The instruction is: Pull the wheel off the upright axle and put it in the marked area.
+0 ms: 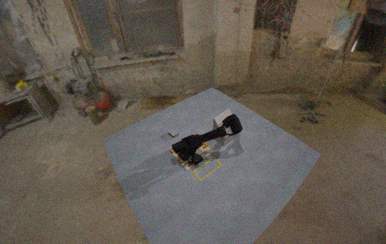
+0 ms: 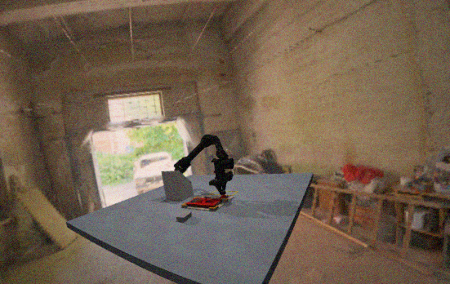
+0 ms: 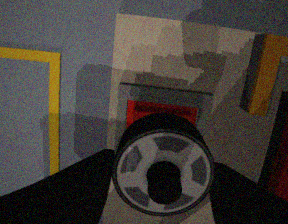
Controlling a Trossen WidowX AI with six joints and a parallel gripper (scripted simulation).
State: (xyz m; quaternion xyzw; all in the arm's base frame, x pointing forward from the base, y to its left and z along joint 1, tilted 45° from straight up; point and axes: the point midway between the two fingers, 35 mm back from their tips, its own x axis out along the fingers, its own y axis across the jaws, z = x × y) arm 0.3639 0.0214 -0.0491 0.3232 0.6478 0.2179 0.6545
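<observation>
The dark wheel is right at my gripper tip.
</observation>
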